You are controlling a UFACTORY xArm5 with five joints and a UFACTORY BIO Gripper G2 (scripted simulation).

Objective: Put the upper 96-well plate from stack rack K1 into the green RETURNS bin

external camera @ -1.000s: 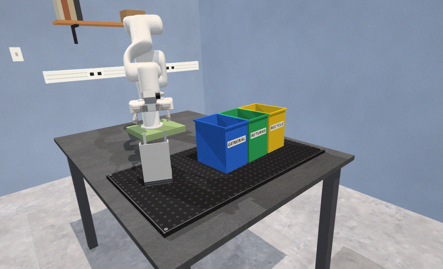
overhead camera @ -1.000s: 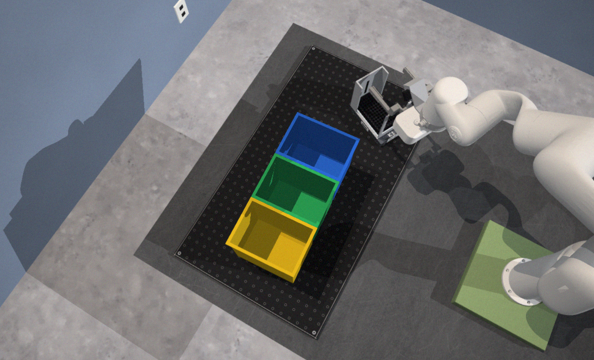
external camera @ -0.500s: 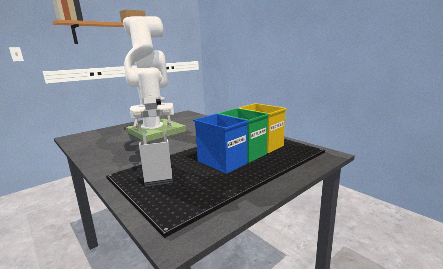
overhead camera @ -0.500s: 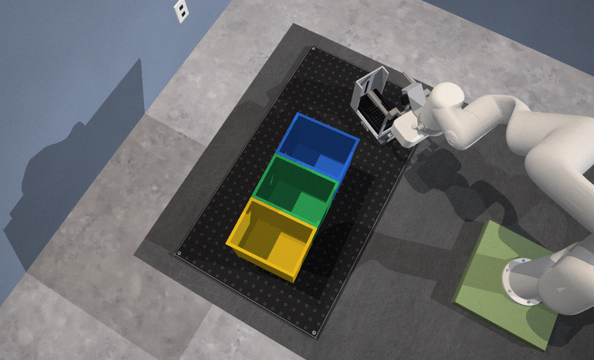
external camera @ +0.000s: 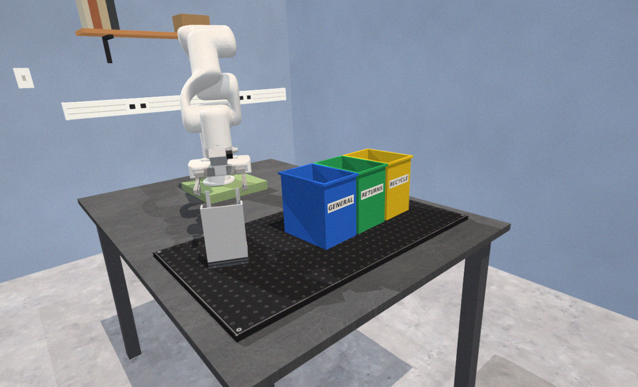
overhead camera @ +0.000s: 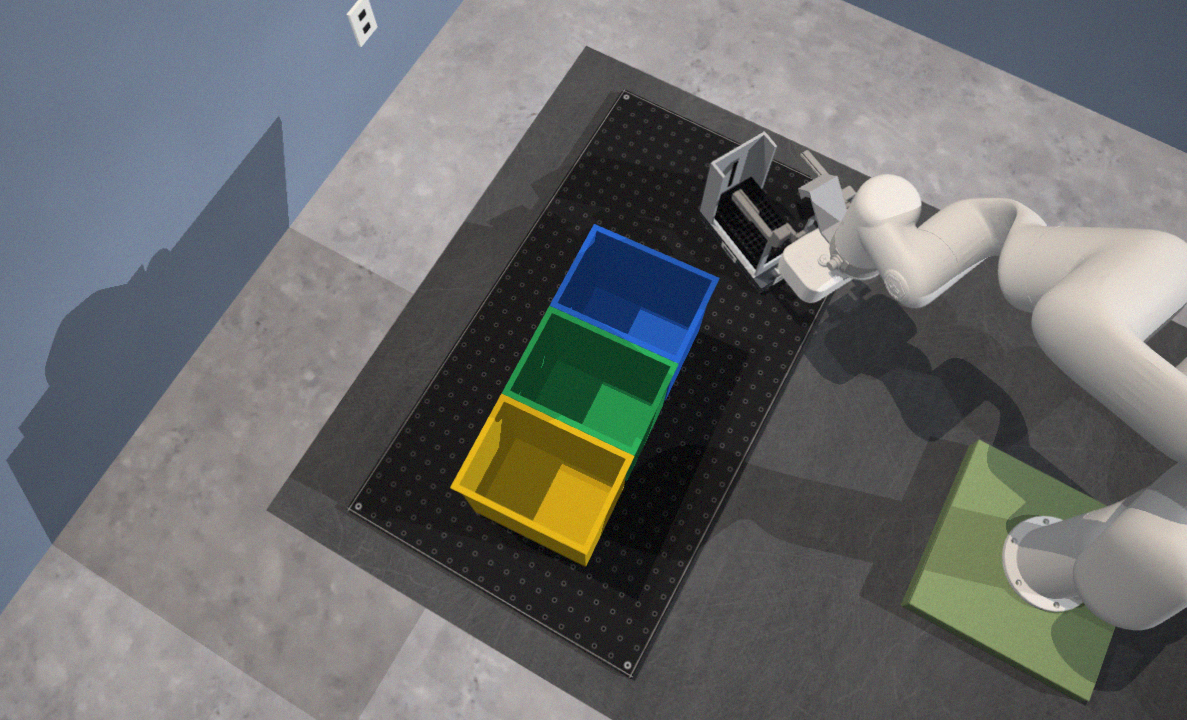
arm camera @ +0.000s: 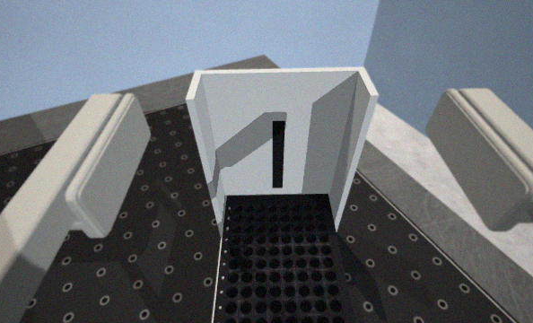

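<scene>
Right now my hand is 20 mm short of the black 96-well plate, 10 mm to the left of it and 130 mm above it. Round my hand: blue general bin: 80 mm ahead, 240 mm to the left, 80 mm below; then green returns bin: 70 mm ahead, 370 mm to the left, 80 mm below; then white plate: 20 mm ahead, 10 mm to the right, 150 mm below.
</scene>
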